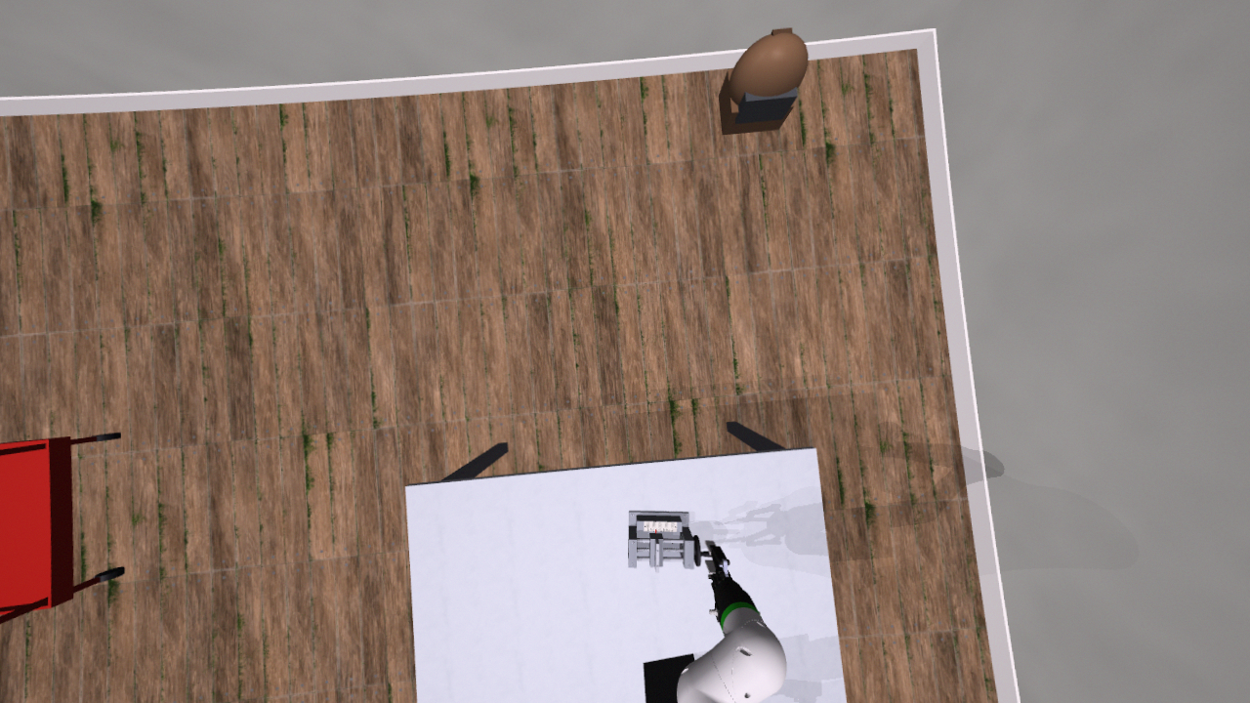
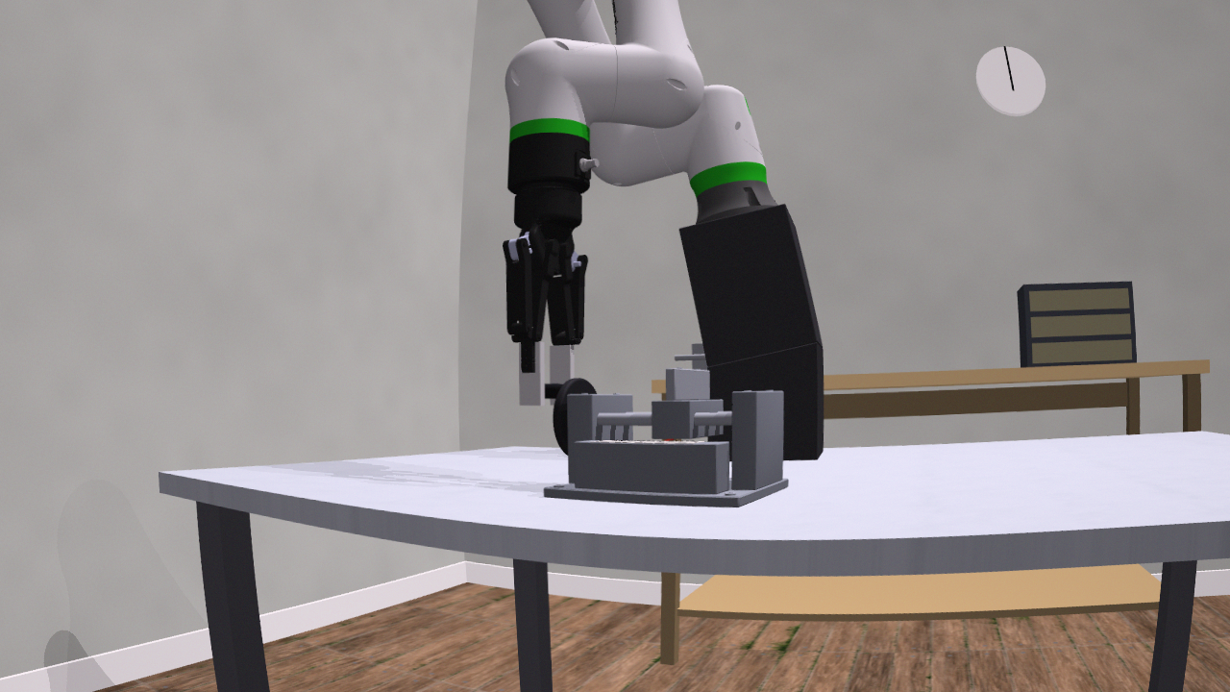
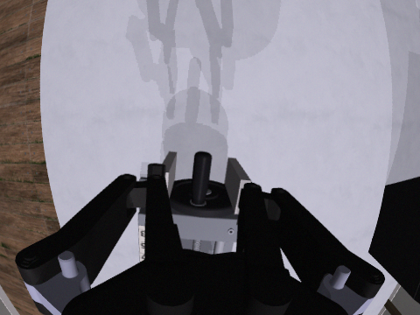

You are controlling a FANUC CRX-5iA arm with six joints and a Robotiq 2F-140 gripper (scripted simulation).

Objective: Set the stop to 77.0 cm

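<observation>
The crank handle is 2 cm below my hand. Round my hand: handwheel (2 cm to the left, 2 cm below); then stop carriage (16 cm to the left, 3 cm below).
</observation>
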